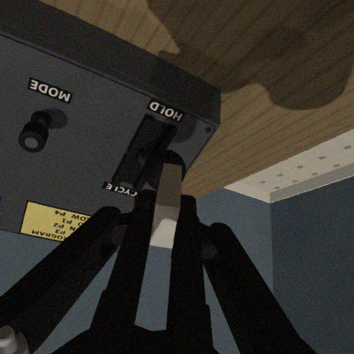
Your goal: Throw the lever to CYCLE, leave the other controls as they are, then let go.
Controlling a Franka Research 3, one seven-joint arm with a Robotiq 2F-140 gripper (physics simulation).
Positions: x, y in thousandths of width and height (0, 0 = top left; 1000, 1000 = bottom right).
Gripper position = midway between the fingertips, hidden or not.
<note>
I see my gripper (479, 510) and a lever (434, 462).
</note>
